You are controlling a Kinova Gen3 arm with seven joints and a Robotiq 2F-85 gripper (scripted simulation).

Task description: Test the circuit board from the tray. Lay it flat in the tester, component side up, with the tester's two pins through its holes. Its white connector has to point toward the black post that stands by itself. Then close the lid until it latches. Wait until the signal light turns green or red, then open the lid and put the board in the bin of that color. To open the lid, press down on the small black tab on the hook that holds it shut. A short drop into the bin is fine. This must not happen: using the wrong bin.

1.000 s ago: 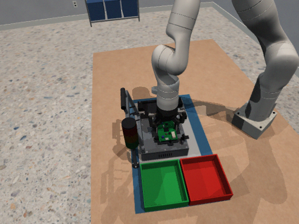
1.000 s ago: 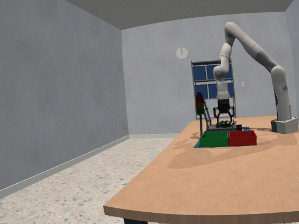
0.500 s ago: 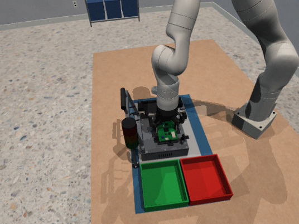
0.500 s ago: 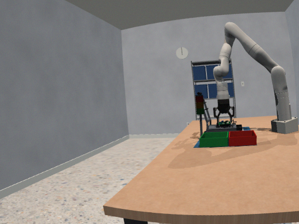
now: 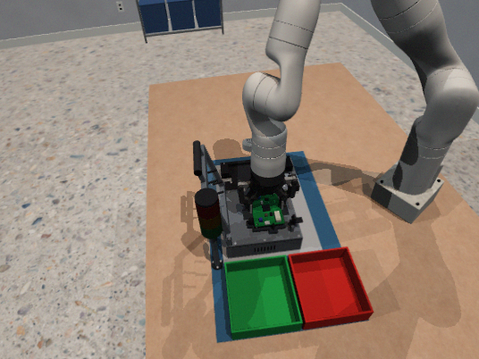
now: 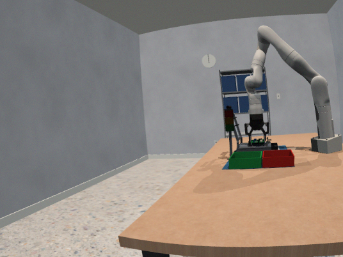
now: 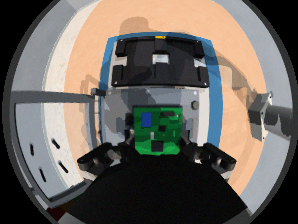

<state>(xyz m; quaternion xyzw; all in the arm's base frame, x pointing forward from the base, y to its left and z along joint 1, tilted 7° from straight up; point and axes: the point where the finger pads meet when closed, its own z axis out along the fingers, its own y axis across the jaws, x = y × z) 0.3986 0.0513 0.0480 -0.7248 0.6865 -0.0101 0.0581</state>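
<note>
The green circuit board lies right at my hand. The rest, counted from my hand: red bin 12 cm behind, 19 cm to the left, 7 cm below; green bin 3 cm ahead, 20 cm to the left, 7 cm below; tester lid 12 cm ahead, 1 cm to the left, 10 cm above.
</note>
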